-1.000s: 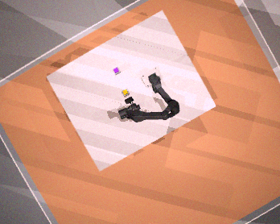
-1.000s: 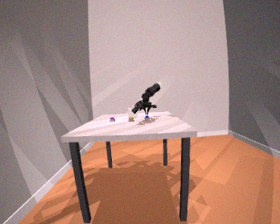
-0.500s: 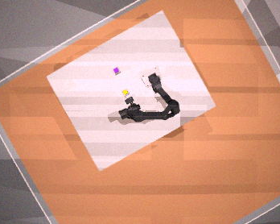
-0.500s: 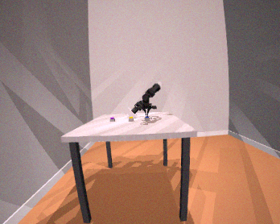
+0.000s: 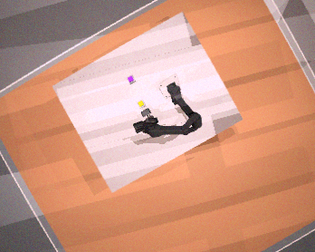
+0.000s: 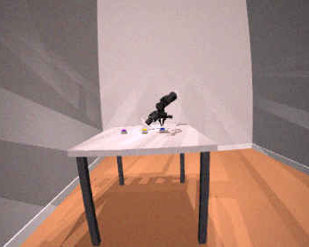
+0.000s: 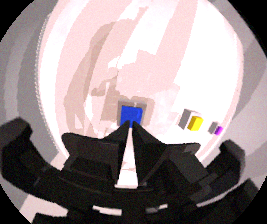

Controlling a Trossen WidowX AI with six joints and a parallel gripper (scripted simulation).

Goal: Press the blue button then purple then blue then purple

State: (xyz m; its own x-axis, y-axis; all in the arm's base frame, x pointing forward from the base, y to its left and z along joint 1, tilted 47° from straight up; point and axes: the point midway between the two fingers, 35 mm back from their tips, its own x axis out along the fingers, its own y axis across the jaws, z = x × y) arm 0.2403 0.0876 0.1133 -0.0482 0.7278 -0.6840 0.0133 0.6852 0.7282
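Right now the blue button is 1 cm below my gripper tip. From my gripper tip the other things lie so: purple button 2 cm behind, 34 cm to the right, 1 cm below; yellow button 15 cm to the right, 1 cm below.
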